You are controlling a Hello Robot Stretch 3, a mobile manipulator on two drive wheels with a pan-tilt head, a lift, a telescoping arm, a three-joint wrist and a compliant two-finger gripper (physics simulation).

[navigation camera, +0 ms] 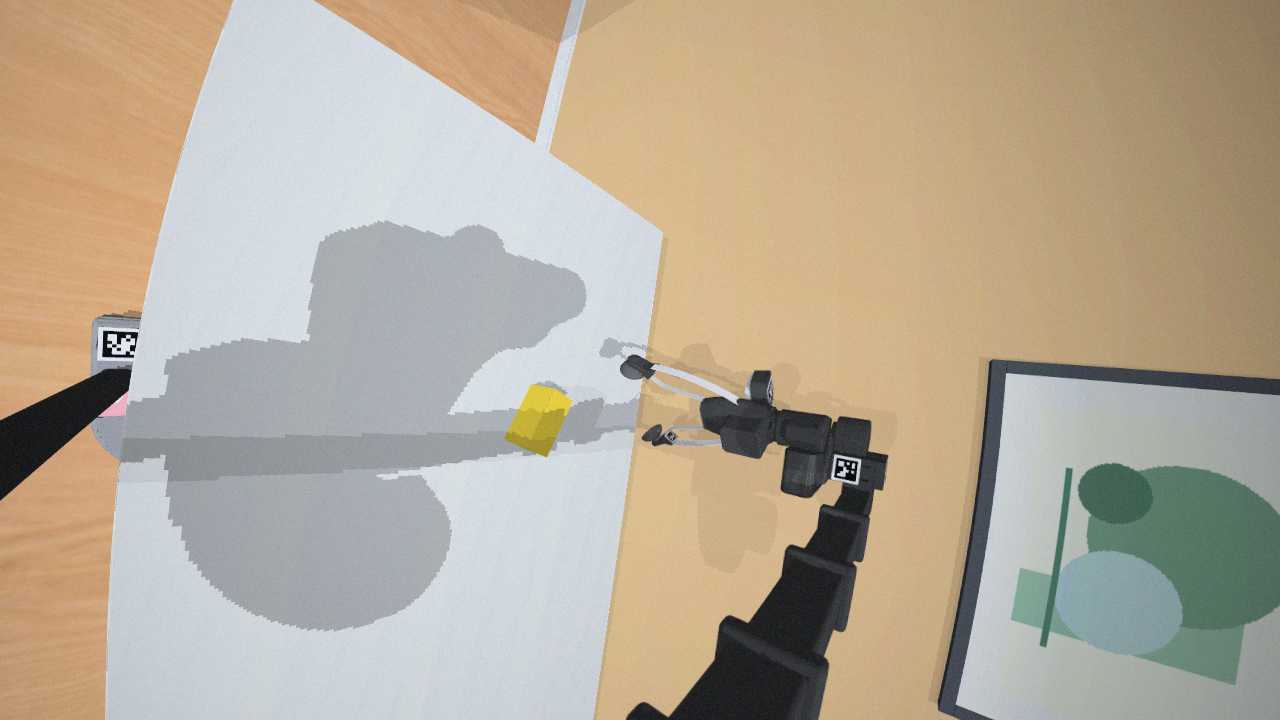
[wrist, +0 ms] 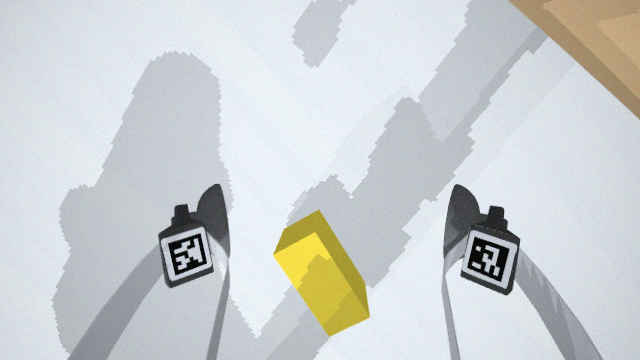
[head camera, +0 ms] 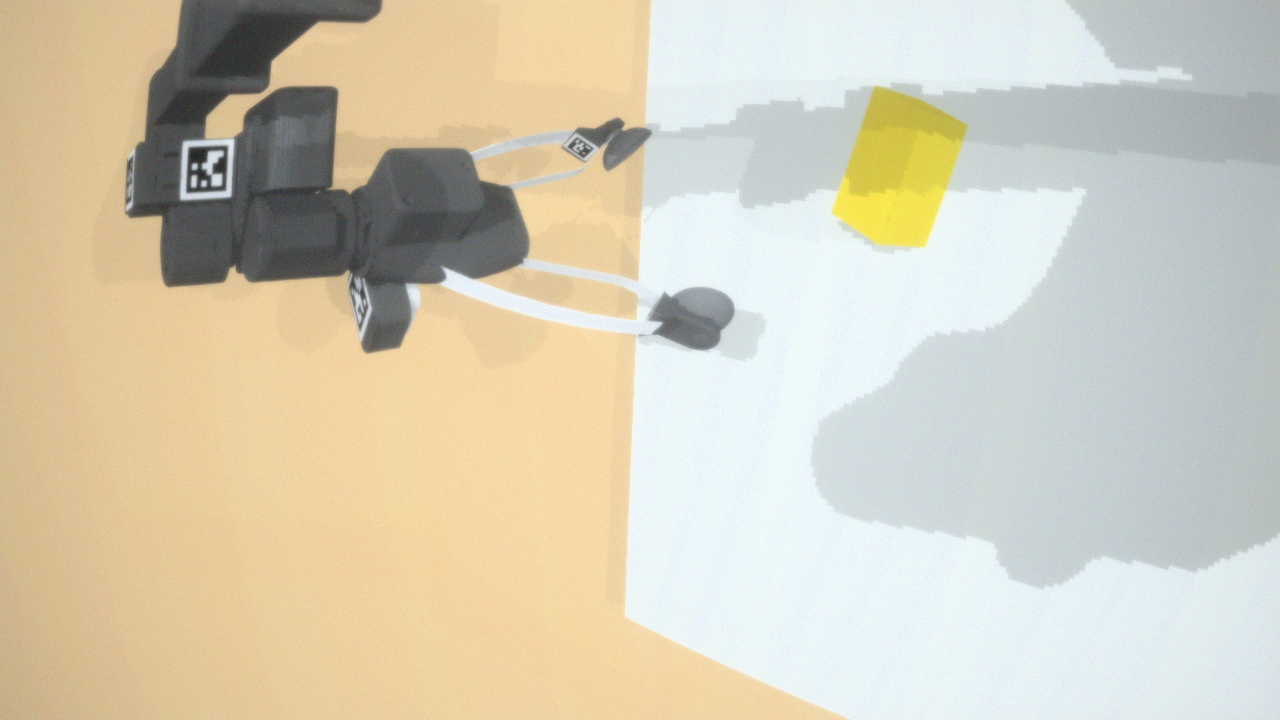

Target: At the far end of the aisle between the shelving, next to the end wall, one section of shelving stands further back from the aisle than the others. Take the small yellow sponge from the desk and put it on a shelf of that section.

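Frame: origin at the robot's base, x back, y right, z up, level; metres.
Where they show: gripper, fingertip midpoint: [navigation camera: 633,400] [head camera: 684,225].
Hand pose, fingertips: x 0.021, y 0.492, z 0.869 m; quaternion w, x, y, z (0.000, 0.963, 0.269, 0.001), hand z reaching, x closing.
Note:
After its pixels a point has its place.
The small yellow sponge [head camera: 899,170] @(x 0.059, y 0.378, z 0.782 m) [navigation camera: 538,420] @(x 0.059, y 0.374, z 0.779 m) [wrist: 325,280] is a block on the white desk [head camera: 733,537] @(x -0.232, y 0.596, z 0.720 m) [navigation camera: 528,573] @(x 0.357, y 0.414, z 0.720 m) [wrist: 280,100], near the desk's wall-side edge. My gripper [head camera: 662,232] @(x 0.021, y 0.492, z 0.869 m) [navigation camera: 644,402] @(x 0.021, y 0.492, z 0.869 m) [wrist: 335,210] @(x 0.021, y 0.492, z 0.869 m) is open, with its fingers wide apart and nothing held. In the head and navigation views its fingertips are over the desk's wall-side edge, a short way to the wall side of the sponge and apart from it. In the wrist view the sponge appears between and below the two fingertips, slanted. The shelving does not show in these views.
The tan wall [head camera: 313,537] @(x -0.222, y 0.789, z 1.032 m) [navigation camera: 805,179] @(x -0.454, y 0.819, z 1.029 m) runs along the desk's far edge. A dark-framed picture [navigation camera: 972,537] @(x 0.178, y 0.716, z 1.358 m) hangs on it. My extended arm [navigation camera: 769,680] @(x 0.083, y 0.169, z 1.208 m) reaches along the wall. Wooden floor [navigation camera: 53,223] @(x -0.218, y -0.256, z 0.000 m) shows beyond the desk, and part of my base [navigation camera: 119,343] @(x 0.000, y -0.133, z 0.160 m) shows beside it.

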